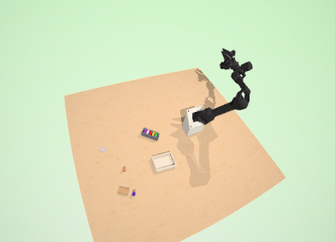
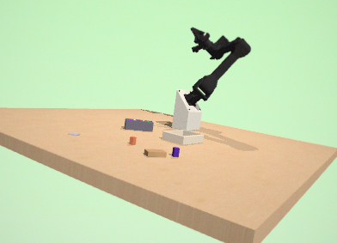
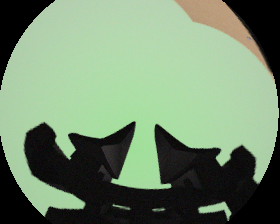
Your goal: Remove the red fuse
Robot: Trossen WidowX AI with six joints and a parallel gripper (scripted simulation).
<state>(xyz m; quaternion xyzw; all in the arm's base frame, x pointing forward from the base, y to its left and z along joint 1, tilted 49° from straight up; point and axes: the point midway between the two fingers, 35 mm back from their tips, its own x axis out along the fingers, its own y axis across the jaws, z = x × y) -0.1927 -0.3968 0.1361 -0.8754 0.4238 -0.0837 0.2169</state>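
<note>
Right now the red fuse is 52 cm below my gripper tip, 50 cm ahead of it and 14 cm to the left of it. Also, from my gripper tip: white tray (54 cm below, 49 cm ahead, 36 cm to the left); then small orange cube (74 cm ahead, 53 cm below, 34 cm to the left); then small grey plate (84 cm ahead, 54 cm below, 16 cm to the left).
</note>
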